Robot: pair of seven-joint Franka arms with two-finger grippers.
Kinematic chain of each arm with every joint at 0, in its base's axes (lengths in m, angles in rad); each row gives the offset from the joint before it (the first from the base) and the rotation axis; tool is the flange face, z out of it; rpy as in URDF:
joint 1: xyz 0 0 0.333 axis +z
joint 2: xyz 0 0 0 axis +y
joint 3: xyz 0 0 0.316 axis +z
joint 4: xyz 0.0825 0 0 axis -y
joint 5: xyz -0.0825 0 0.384 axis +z
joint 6: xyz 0 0 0 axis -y
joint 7: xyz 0.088 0 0 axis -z
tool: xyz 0 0 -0.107 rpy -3.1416 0 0
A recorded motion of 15 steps. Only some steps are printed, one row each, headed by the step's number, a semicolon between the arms.
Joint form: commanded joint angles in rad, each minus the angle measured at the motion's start. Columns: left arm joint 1, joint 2, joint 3, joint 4, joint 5, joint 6, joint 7; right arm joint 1, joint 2, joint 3, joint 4, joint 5, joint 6, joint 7.
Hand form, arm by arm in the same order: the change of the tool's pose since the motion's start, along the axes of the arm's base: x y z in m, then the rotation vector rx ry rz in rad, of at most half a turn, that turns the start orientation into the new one. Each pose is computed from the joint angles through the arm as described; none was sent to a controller.
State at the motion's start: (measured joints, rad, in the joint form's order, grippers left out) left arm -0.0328 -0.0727 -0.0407 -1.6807 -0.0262 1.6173 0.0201; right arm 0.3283 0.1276 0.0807 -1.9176 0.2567 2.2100 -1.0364
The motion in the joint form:
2: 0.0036 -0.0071 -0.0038 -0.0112 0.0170 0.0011 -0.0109; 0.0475 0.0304 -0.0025 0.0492 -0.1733 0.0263 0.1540
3: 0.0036 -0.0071 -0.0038 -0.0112 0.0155 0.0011 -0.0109; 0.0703 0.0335 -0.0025 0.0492 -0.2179 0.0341 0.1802
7: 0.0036 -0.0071 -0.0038 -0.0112 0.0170 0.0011 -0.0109; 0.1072 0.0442 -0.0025 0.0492 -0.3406 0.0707 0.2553
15: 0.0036 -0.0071 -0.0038 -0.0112 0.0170 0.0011 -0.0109; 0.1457 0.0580 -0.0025 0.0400 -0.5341 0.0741 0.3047
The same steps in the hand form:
2: -0.0022 0.0017 -0.0015 0.0177 0.0019 0.0101; 0.0042 0.0252 0.0072 -0.1040 -0.0732 -0.0318
3: -0.0022 0.0015 -0.0015 0.0162 0.0020 0.0102; -0.0006 0.0370 0.0060 -0.1324 -0.0930 -0.0153
7: -0.0022 0.0017 -0.0015 0.0177 0.0019 0.0101; -0.0061 0.0565 0.0034 -0.1988 -0.1619 0.0022
15: -0.0022 0.0017 -0.0015 0.0177 0.0019 0.0101; -0.0155 0.0738 -0.0087 -0.3351 -0.2397 0.0874

